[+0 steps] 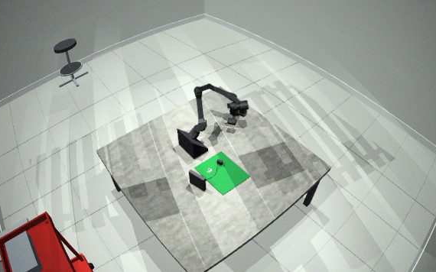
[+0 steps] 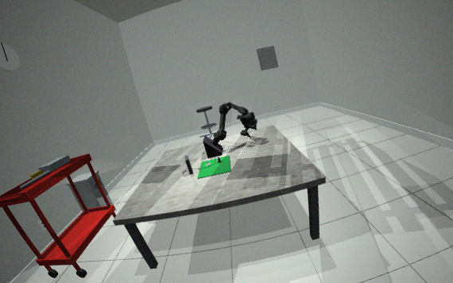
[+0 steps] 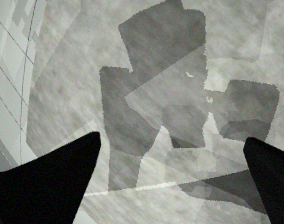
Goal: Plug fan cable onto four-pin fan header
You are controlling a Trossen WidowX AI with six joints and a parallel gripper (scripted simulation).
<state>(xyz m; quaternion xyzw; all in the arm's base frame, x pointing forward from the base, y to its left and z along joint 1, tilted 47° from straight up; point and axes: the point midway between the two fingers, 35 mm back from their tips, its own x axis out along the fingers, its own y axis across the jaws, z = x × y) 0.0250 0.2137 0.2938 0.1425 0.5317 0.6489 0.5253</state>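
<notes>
My gripper tip is now 310 mm to the left of the dark plug, 250 mm short of it and 80 mm above it. Round my gripper tip: green board (340 mm to the right, 320 mm ahead, 110 mm below); then black fan (520 mm to the right, 330 mm ahead, 40 mm below); then white four-pin header (400 mm to the right, 270 mm ahead, 100 mm below).
</notes>
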